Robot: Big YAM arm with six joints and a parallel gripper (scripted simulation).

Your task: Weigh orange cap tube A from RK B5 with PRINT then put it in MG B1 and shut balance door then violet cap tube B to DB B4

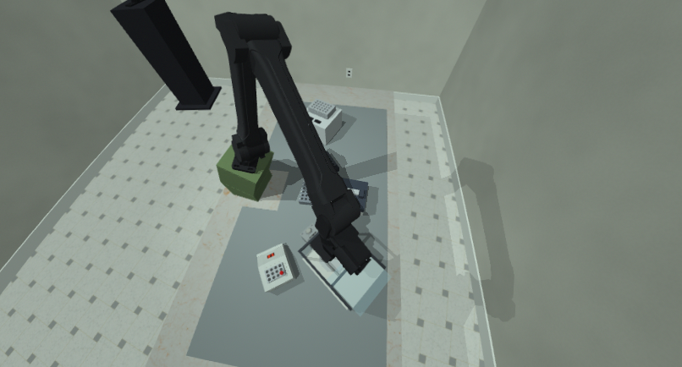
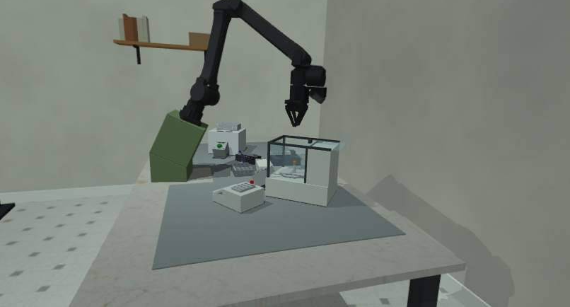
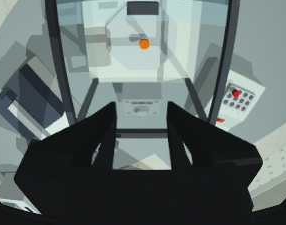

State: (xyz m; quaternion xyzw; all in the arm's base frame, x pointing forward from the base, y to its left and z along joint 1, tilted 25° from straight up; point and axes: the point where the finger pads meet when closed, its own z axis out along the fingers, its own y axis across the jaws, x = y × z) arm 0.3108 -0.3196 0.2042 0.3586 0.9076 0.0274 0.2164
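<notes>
Right now my hand is 6 cm to the left of the balance door, 6 cm short of it and 6 cm above it. Round my hand: red-capped tube: 21 cm below, 19 cm behind, 6 cm to the right; then balance pan: 20 cm below; then dry block DB: 24 cm below, 23 cm behind, 3 cm to the right.
</notes>
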